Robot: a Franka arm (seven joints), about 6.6 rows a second.
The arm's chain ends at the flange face. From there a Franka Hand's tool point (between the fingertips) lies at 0.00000 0.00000 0.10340 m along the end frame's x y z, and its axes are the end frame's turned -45 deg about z.
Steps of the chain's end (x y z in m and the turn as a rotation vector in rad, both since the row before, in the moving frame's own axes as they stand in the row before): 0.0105, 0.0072, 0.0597, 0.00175, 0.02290, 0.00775; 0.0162, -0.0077, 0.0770, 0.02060, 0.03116, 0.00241; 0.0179, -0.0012, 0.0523, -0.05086, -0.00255, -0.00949; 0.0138, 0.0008, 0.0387, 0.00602, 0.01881, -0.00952; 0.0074, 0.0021, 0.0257, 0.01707, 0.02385, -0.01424; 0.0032, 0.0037, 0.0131, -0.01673, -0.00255, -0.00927
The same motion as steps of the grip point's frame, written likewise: 0.0041, 0.0141, 0.0597, -0.01496, 0.01743, 0.00775; 0.0207, 0.0068, 0.0769, -0.00747, 0.03660, 0.00241; 0.0096, 0.0154, 0.0522, -0.03416, -0.03777, -0.00949; 0.0110, 0.0113, 0.0387, -0.00904, 0.01756, -0.00952; 0.0067, 0.0072, 0.0257, -0.00479, 0.02893, -0.01424; -0.0018, 0.0059, 0.0131, -0.01003, -0.01363, -0.00927
